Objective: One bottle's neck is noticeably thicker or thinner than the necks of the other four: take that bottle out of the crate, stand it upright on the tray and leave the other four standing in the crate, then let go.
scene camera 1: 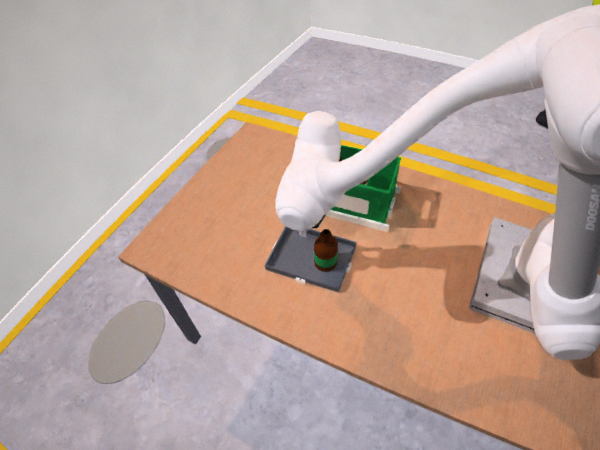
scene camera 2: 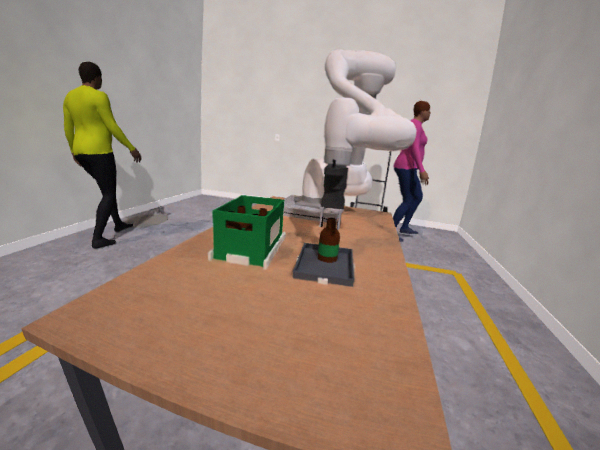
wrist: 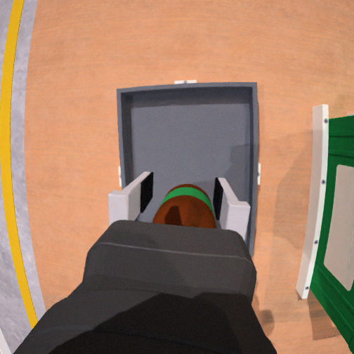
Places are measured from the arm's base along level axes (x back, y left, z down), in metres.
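Pixels of known places: gripper, fingertip midpoint: [scene camera 2: 329,227]; arm's base, link origin: [scene camera 2: 314,204].
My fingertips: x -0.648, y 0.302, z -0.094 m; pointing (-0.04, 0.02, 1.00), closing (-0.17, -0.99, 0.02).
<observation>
For each thing: its top centre in the pictures, then the offset to it from my fingertips. "pt": a spot on its surface instead. Level surfaces: height alone.
- brown bottle with a green label, top centre: [scene camera 1: 326,232] [scene camera 2: 332,218] dz -0.015, dx +0.061, dy -0.012 m
- dark grey tray, surface spot: [scene camera 1: 292,255] pt dz +0.140, dx -0.045, dy +0.030 m
- green crate, top centre: [scene camera 1: 356,165] [scene camera 2: 252,204] dz -0.030, dx -0.013, dy -0.300 m
- wooden table, surface height: dz +0.145 m
A brown bottle with a green label [scene camera 1: 326,252] [scene camera 2: 328,245] [wrist: 185,210] stands upright on the dark grey tray [scene camera 1: 292,255] [scene camera 2: 315,269] [wrist: 185,130]. My gripper [scene camera 2: 331,225] [wrist: 183,187] is open and empty, near the bottle's top. In the wrist view the bottle's body shows below and between the spread fingers; its mouth is hidden by the gripper housing. The green crate [scene camera 1: 380,202] [scene camera 2: 240,245] [wrist: 345,132] stands beside the tray. Brown bottle tops [scene camera 2: 241,210] show inside it; the other bottles are partly hidden, so neck widths cannot be compared.
White brackets [scene camera 1: 367,223] [scene camera 2: 237,259] [wrist: 316,200] line the crate's base on the wooden table [scene camera 1: 225,210] [scene camera 2: 225,320] [wrist: 70,125]. A person in yellow [scene camera 2: 90,120] and a person in pink [scene camera 2: 414,150] are in the room beyond the table.
</observation>
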